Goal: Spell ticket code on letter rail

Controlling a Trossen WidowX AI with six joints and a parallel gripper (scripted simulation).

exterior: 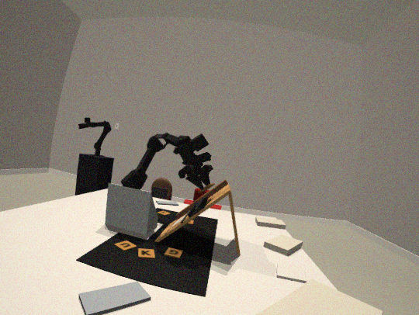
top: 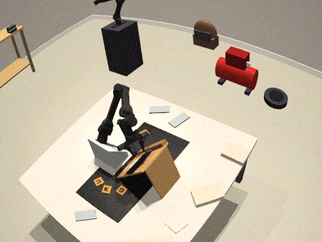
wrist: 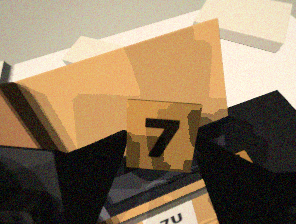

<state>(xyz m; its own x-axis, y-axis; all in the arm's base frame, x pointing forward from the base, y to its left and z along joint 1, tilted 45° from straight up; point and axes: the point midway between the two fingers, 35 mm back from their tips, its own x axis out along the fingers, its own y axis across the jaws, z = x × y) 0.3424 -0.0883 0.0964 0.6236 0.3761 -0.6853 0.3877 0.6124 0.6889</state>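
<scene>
Now: the white ticket 160 mm below my gripper tip, 90 mm behind it and 10 mm to the left of it. Round my gripper tip: black mat (230 mm below, 160 mm behind, 10 mm to the left); 7 tile (right at my gripper tip); g tile (230 mm below, 170 mm to the right, 60 mm behind).
</scene>
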